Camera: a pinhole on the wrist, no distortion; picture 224 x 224 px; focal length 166.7 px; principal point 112.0 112.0 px. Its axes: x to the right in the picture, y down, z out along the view. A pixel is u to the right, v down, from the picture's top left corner.
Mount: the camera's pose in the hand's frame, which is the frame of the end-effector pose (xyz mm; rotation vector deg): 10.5 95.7 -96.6 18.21 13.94 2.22
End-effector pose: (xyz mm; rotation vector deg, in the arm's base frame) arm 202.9 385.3 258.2 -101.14 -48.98 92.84
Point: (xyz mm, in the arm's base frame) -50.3 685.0 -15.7
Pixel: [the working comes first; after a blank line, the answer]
In the camera's frame: 276.8 36.5 461.0

212.1 125.2
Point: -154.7 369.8 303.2
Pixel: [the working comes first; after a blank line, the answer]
In the camera's frame: -181.9 2.9 441.0

43.3 113.1
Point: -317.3 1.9 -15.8
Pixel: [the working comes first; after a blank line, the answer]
In the camera's frame: -287.1 505.3 449.2

outside the picture
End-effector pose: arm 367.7 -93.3 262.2 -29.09 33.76 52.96
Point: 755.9 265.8 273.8
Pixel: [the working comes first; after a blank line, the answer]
In the camera's frame: 244.5 -96.7 560.2

184.8 83.2
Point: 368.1 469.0 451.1
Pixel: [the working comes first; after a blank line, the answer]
In the camera's frame: 62.2 338.7 542.3

131.1 216.1
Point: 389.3 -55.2 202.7
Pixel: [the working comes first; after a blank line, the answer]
In the camera's frame: 34.0 -55.3 117.0

160.4 33.2
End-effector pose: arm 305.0 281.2 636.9 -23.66 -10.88 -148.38
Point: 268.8 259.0 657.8
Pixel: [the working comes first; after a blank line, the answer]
In the camera's frame: 4.6 -56.7 131.7

117.8 40.2
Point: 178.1 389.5 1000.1
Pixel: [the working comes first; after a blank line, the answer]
In the camera's frame: 40.6 -85.8 506.3

125.4 83.8
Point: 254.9 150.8 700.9
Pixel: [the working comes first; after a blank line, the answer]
In the camera's frame: 81.1 32.0 136.3

211.2 151.2
